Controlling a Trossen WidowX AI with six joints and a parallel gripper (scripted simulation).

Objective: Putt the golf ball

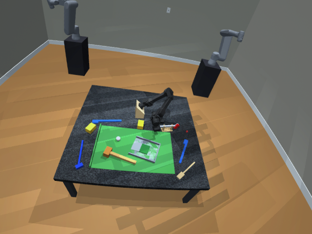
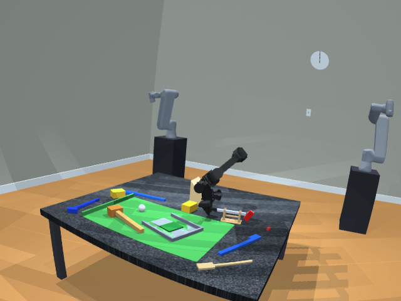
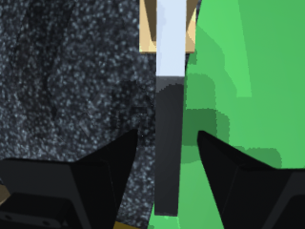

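Now: the red putter 30 mm behind my gripper tip, 110 mm to the left of it and 30 mm above it. Also, from my gripper tip: wooden rack: 30 mm behind, 130 mm to the left; white golf ball: 190 mm ahead, 360 mm to the right, 10 mm below; red cube: 40 mm behind, 360 mm to the left, 20 mm below.
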